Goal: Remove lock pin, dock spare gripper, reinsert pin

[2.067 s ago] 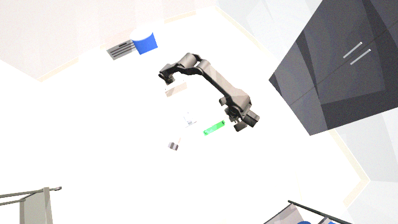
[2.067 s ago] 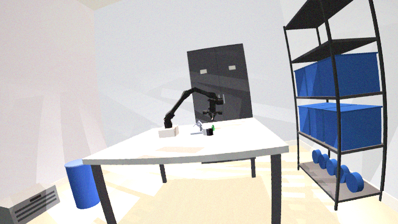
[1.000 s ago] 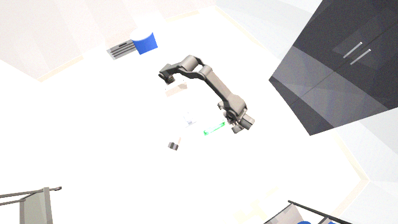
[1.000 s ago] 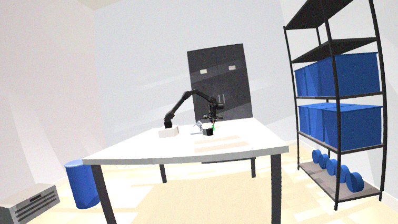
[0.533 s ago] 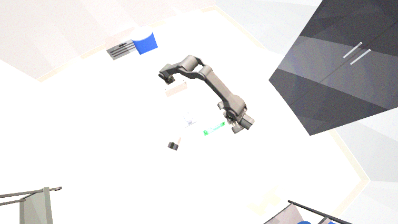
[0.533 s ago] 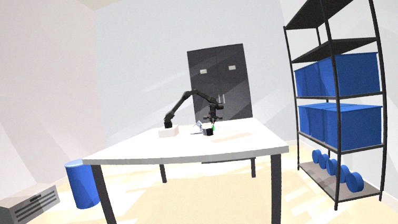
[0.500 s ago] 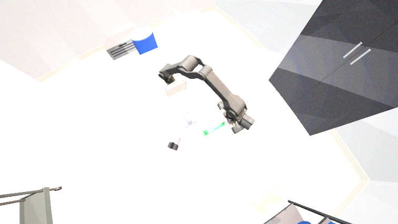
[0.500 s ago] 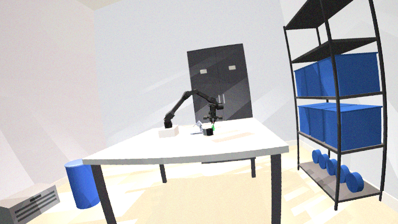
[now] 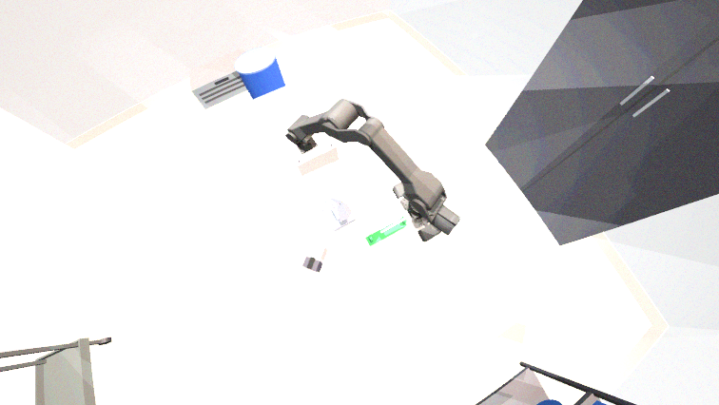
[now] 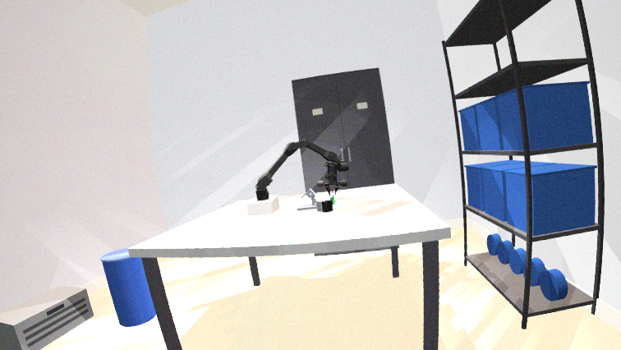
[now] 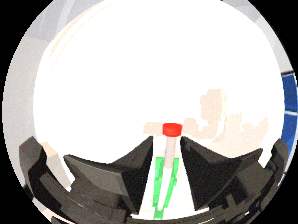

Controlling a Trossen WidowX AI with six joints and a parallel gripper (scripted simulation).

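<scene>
Now: gripper tip 10 cm to the left of the translucent green bar. Round my gripper tip: spare gripper 33 cm to the right, 5 cm behind; then mount 20 cm to the right, 13 cm behind, 3 cm above.
</scene>
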